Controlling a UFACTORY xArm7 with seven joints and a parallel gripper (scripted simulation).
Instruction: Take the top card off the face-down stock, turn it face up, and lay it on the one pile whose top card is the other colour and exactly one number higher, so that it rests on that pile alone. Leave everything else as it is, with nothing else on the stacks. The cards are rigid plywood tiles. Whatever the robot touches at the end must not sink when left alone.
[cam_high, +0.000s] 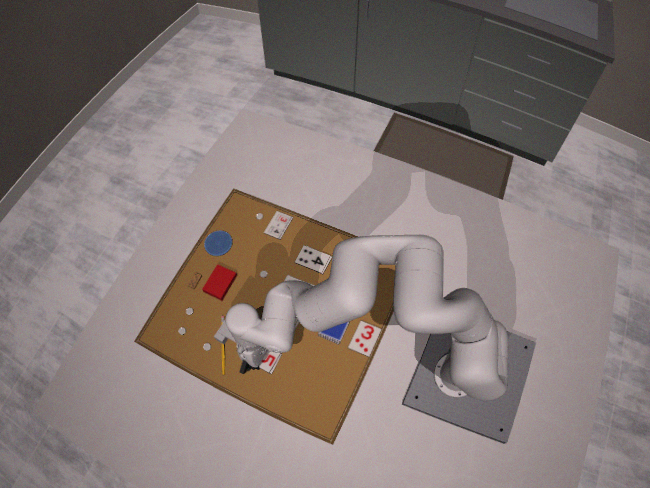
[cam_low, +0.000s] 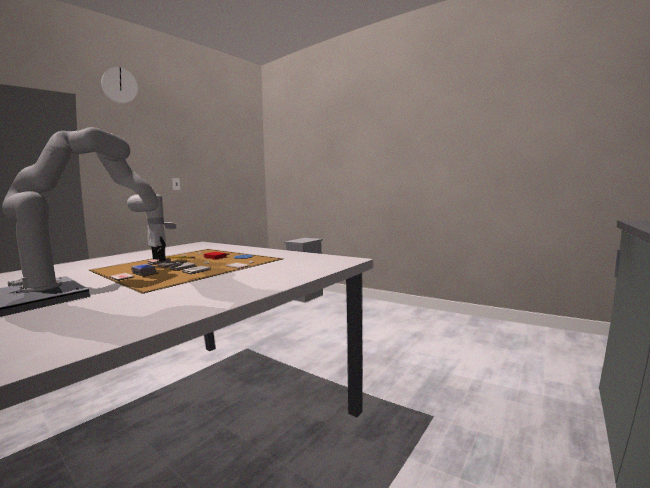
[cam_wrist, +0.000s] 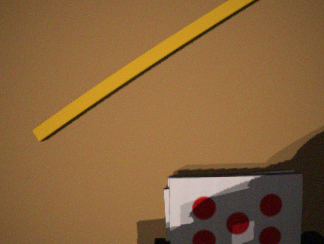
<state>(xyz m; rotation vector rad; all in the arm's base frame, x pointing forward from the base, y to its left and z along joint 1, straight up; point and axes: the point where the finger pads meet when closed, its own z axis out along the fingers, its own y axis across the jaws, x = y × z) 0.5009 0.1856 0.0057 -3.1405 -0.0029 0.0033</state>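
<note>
Now: the yellow pencil 110 mm ahead of my hand, 20 mm to the left of it and 20 mm below it. Round my hand: red block (220 mm ahead, 130 mm to the right, 20 mm below); card (170 mm ahead, 390 mm to the right, 20 mm below); brown mat (50 mm ahead, 160 mm to the right, 40 mm below).
</note>
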